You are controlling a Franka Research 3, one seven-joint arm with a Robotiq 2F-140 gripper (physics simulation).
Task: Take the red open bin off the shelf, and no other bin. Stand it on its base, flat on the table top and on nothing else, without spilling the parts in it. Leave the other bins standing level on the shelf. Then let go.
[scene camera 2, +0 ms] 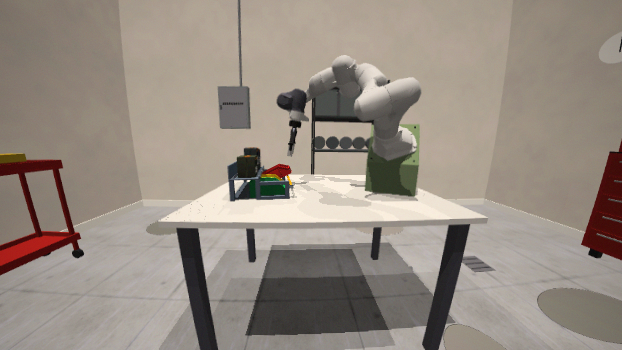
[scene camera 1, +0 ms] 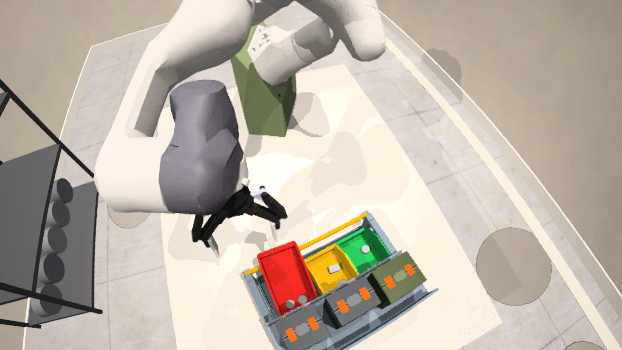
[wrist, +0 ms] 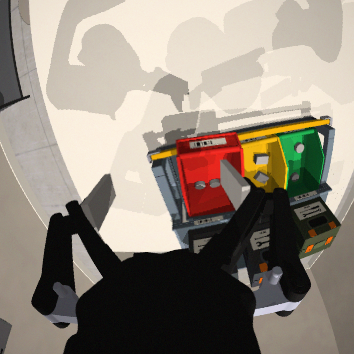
Labels:
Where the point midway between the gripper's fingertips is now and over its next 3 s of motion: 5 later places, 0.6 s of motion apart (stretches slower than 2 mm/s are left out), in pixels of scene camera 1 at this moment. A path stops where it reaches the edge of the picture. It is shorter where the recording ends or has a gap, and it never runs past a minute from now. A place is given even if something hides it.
The gripper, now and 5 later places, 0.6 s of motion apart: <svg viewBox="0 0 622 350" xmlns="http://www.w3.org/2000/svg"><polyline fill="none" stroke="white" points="246,244 249,242 271,235 275,259 274,264 269,275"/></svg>

